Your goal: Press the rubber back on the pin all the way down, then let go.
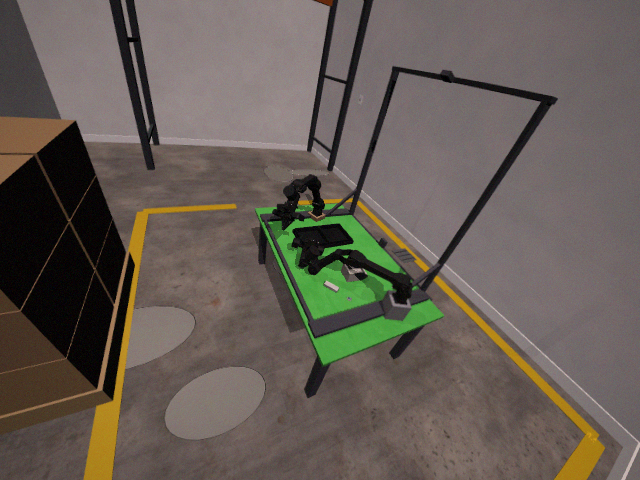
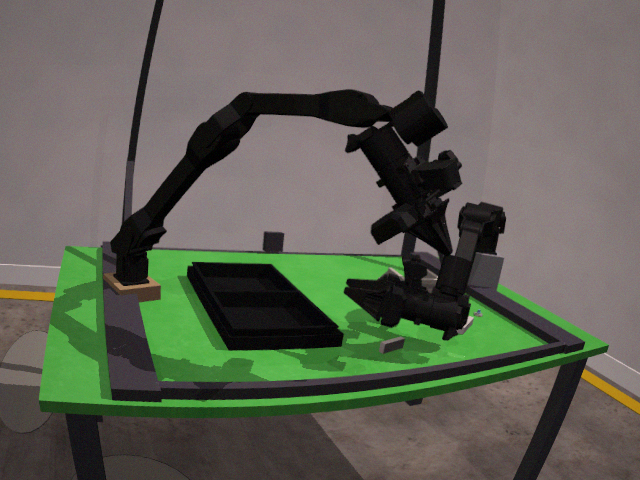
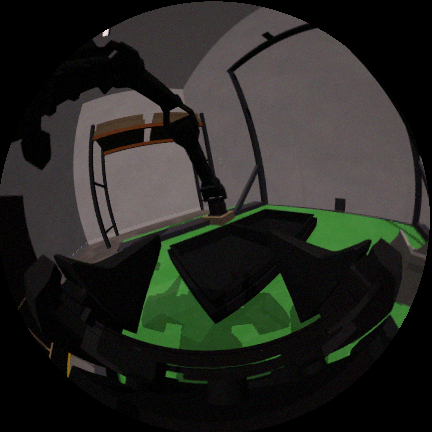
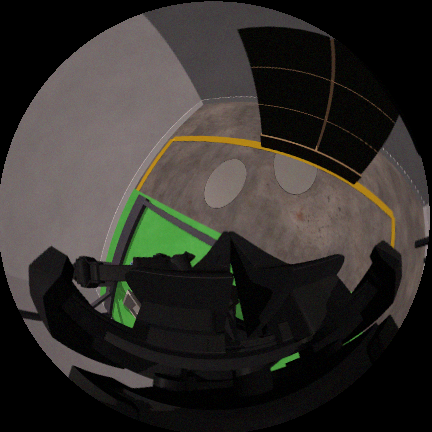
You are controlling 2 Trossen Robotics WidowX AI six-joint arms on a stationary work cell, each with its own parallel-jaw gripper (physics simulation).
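Frame: origin at the left arm's base, x left, y back, z up, level; millimetres.
Seen in the pictures: left gripper, fingertip midpoint: (image 1: 309,237) (image 2: 345,285) (image 3: 213,237); right gripper, fingertip midpoint: (image 1: 282,230) (image 2: 449,254) (image 4: 227,236); left arm's base, link origin: (image 1: 399,298) (image 2: 484,250); right arm's base, link origin: (image 1: 316,213) (image 2: 131,279) (image 3: 217,213).
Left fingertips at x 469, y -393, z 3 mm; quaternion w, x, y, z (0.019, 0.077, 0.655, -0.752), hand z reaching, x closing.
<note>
Pixels of each thing's middle, then the offset from my left fingertips to it. "spot": a spot on its surface instead. Level surfaces: height alone.
- grey fixture block, body centre: (image 2: 408,287) (image 4: 138,308) (image 1: 354,271) dx -281, dy +161, dz -75 mm
- green table, surface height: dz -110 mm
- tiny purple piece, surface spot: (image 2: 478,312) (image 1: 348,297) spot: dx -238, dy +341, dz -103 mm
- shallow black tray, body centre: (image 2: 254,299) (image 3: 255,236) (image 4: 228,366) (image 1: 323,235) dx -104, dy -165, dz -91 mm
- small dark cube, body centre: (image 2: 273,241) (image 3: 339,204) dx -536, dy -177, dz -79 mm
My right gripper (image 2: 446,245) (image 4: 227,236) (image 1: 286,221) is shut on nothing. It hangs tip-down above my left arm's forearm, close to a grey fixture block (image 1: 353,272) (image 2: 431,278) (image 4: 130,303) that the arm partly hides. I cannot make out a pin or a rubber on the block. A small pale block (image 1: 330,286) (image 2: 391,344) lies loose on the green table (image 1: 347,338) (image 2: 294,281) in front of the left arm. A tiny purple piece (image 1: 349,299) (image 2: 478,312) lies nearer the left arm's base. My left gripper (image 2: 356,290) (image 3: 213,237) (image 1: 304,259) is wide open and empty, lying low and pointing at the black tray.
A shallow black tray (image 1: 304,233) (image 2: 223,329) (image 3: 193,282) with two compartments lies mid-table. A raised dark border (image 1: 347,319) (image 2: 318,383) runs around the table. A small dark cube (image 2: 272,241) stands at the far edge. A black frame (image 1: 475,86) rises behind.
</note>
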